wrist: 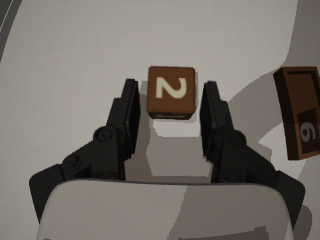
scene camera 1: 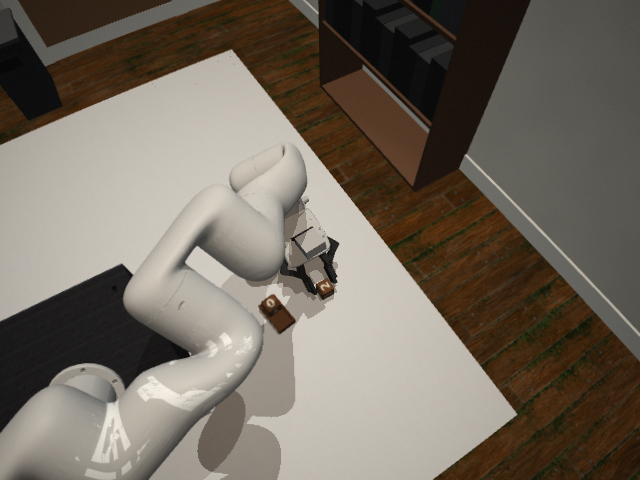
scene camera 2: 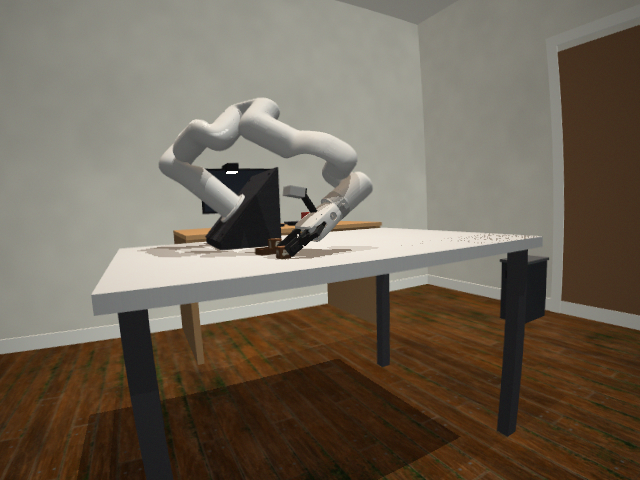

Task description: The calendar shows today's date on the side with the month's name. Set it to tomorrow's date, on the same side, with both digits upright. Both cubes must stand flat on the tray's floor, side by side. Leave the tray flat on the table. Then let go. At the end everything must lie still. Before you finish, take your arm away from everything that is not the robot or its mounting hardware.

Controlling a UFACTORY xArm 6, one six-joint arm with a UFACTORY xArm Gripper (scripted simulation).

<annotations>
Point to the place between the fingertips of my gripper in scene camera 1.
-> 324,287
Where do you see a brown cube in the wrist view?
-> At 171,90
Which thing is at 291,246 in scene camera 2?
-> My gripper.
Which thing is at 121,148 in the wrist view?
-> My gripper.
</annotations>
